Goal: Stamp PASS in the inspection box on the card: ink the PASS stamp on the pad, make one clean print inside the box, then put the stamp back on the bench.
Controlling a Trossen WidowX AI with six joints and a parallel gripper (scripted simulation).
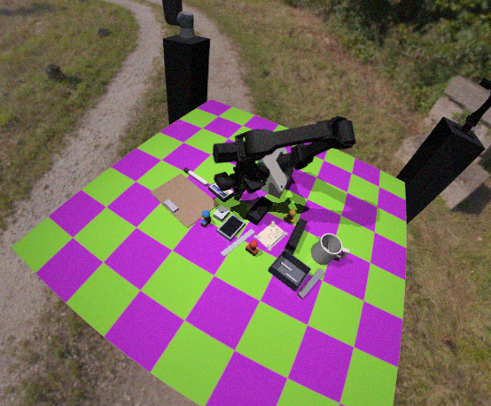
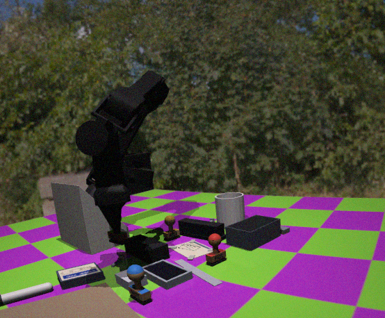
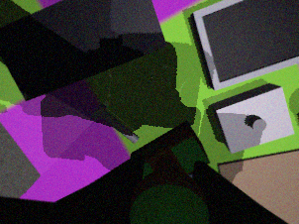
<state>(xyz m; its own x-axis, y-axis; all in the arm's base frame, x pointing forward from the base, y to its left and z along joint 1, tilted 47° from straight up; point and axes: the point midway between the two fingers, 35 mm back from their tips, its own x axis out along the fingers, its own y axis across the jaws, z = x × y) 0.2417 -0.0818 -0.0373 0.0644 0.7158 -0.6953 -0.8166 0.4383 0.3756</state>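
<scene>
Right now the labelled stamp box is 9 cm to the right of my gripper tip, 7 cm below it and 4 cm behind it. Round my gripper tip: ink pad: 10 cm ahead, 8 cm below, 2 cm to the left; green-knobbed stamp: right at my gripper tip; blue-knobbed stamp: 12 cm ahead, 7 cm to the right, 7 cm below.
</scene>
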